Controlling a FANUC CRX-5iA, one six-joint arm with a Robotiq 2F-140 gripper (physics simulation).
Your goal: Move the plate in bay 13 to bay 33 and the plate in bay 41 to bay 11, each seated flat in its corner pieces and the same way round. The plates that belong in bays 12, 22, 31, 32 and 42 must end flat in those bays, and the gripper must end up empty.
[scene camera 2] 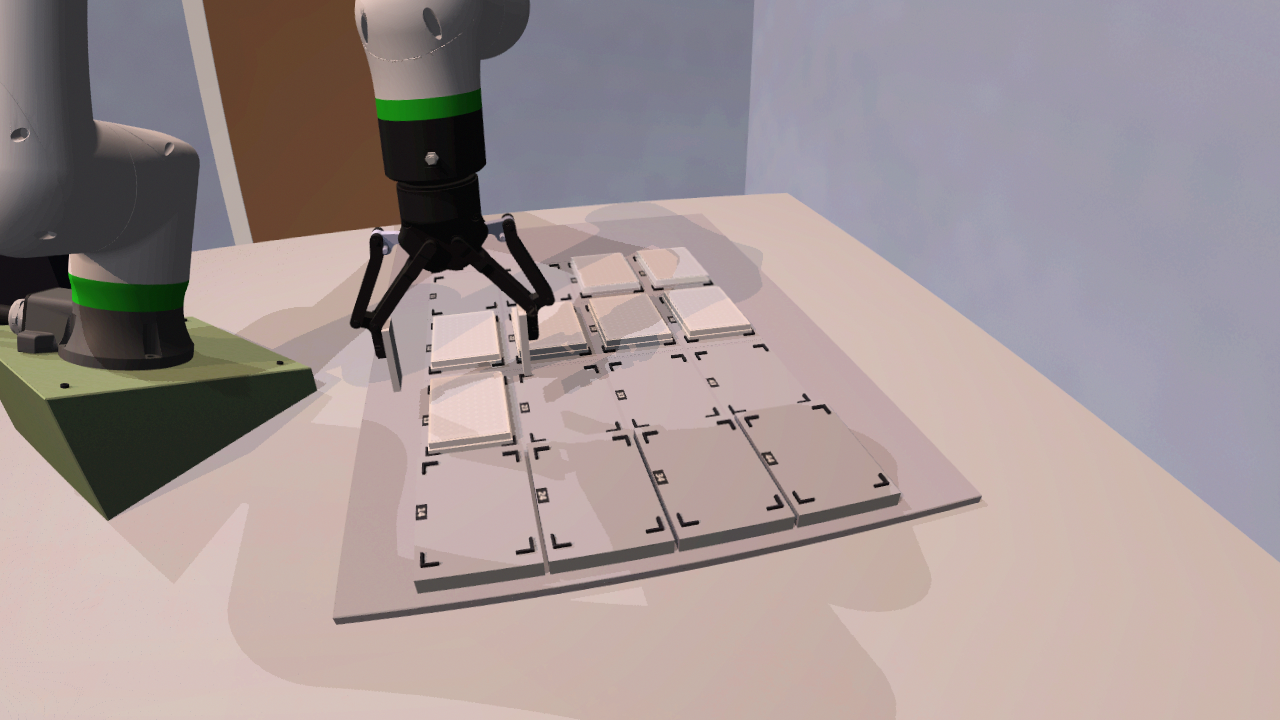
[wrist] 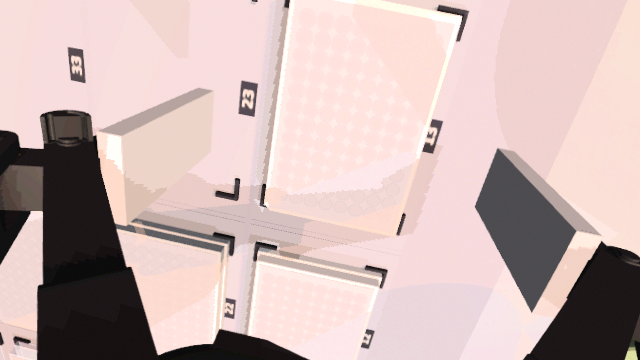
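Observation:
My gripper is open and empty, above the board, with its fingers wide apart to either side of the bay 13 plate in the wrist view. The pale bay 13 plate lies within its corner pieces. Bay 33 holds no plate. The bay 41 plate lies in the back row at the right. Bay 11 holds no plate and is partly behind the gripper. Plates lie in bay 12, bay 22, bay 32, bay 42 and bay 31.
The board lies on the table. Raised front-row bays have black corner pieces and carry no plates. The green robot base stands left of the board. Walls stand behind and at the right.

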